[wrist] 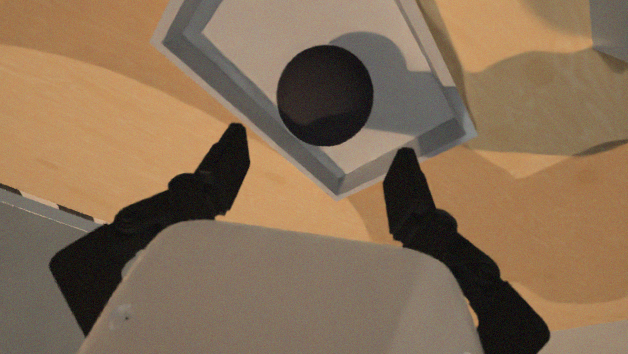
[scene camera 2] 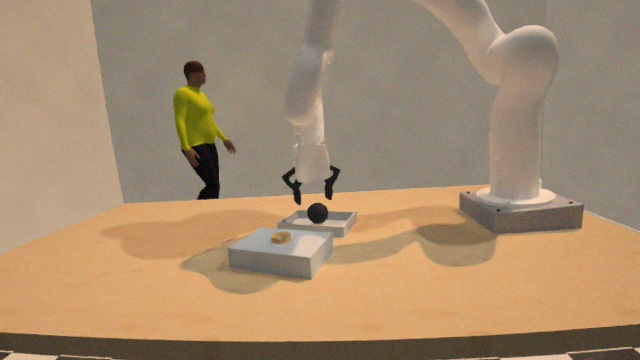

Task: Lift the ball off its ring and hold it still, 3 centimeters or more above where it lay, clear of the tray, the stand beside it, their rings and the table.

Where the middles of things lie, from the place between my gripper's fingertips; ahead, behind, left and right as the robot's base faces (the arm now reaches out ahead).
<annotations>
Right now the dark ball [wrist: 325, 94] is 30 mm below my hand, 20 mm to the left of it and 10 mm behind it. From my hand the other things lie so: grey stand [scene camera 2: 296, 253]: 210 mm to the left, 80 mm ahead, 40 mm below; shallow tray [scene camera 2: 340, 223]: 60 mm below, 20 mm to the left, 10 mm behind.
</annotations>
